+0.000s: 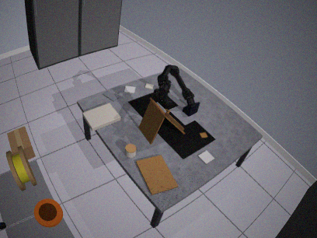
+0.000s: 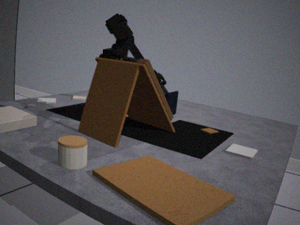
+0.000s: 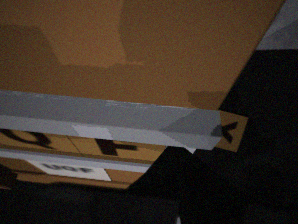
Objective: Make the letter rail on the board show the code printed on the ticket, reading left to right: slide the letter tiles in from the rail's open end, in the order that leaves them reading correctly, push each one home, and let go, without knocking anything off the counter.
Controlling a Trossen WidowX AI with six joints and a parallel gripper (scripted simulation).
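Right now the white ticket is 50 mm behind my gripper tip, 100 mm to the left of it and 80 mm below it. From my gripper tip the other things lie so: lidded jar: 390 mm ahead, 180 mm to the left, 140 mm below; black mat: 140 mm behind, 50 mm to the left, 180 mm below; cream block: 400 mm ahead, 270 mm to the right, 160 mm below.
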